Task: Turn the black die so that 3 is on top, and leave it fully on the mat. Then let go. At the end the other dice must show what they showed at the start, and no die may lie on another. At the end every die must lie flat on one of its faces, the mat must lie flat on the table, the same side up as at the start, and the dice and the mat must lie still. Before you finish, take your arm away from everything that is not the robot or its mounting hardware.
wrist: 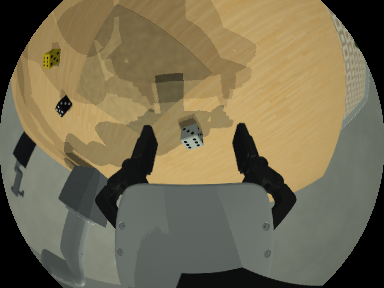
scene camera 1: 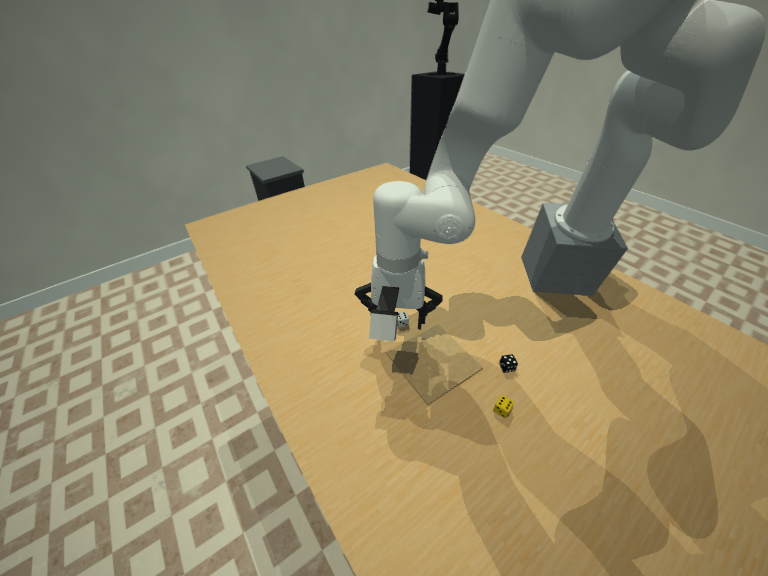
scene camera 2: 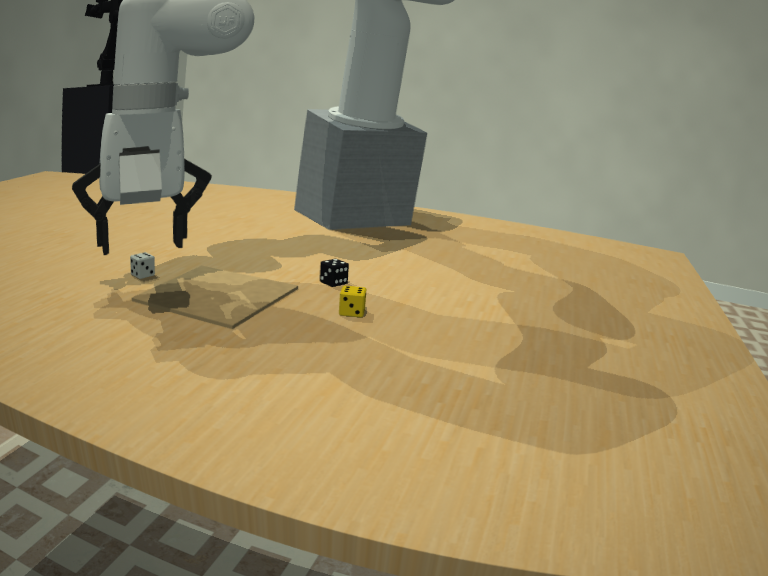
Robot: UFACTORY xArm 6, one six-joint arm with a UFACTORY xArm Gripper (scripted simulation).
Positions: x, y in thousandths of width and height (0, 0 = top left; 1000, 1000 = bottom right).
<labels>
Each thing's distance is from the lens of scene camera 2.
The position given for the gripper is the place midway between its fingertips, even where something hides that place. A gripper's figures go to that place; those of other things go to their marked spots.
gripper (scene camera 2: 184, 431): 73 cm
tan mat (scene camera 2: 298, 520): 68 cm
</labels>
